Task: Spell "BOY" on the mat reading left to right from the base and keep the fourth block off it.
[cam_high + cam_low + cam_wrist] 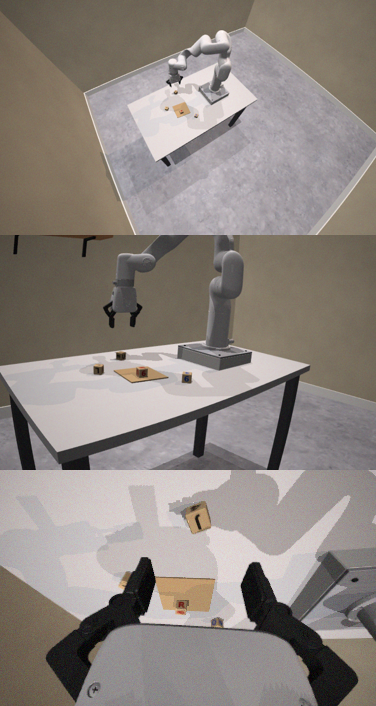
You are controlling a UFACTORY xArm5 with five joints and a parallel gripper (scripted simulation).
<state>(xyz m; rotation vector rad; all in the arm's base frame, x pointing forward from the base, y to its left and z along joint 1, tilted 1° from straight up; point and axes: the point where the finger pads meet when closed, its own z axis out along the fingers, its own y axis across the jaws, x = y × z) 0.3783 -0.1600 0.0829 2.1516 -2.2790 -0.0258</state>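
Now: the wooden block 130 mm below my hand. The rest, counted from my hand: tan mat 40 mm ahead, 210 mm to the left, 140 mm below.
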